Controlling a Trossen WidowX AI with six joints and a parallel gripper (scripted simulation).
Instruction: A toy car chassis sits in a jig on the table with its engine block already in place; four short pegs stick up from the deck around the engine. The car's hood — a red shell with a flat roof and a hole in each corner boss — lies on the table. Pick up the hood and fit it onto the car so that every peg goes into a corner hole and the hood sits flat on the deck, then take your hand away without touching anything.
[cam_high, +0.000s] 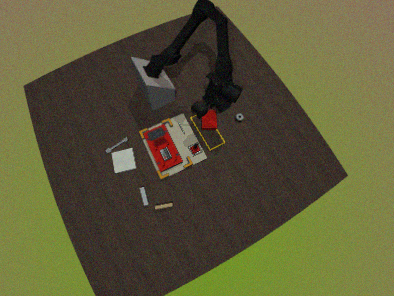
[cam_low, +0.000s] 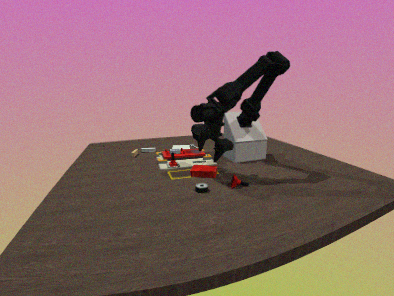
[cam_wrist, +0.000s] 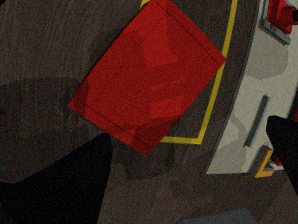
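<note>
Right now the red hood is 20 mm ahead of my gripper tip, 20 mm to the left of it and 50 mm below it. The rest, counted from my gripper tip: black-and-white wheel 70 mm ahead, 160 mm to the left, 60 mm below; jig plate 60 mm ahead, 200 mm to the right, 50 mm below; white square 10 mm ahead, 420 mm to the right, 60 mm below.
</note>
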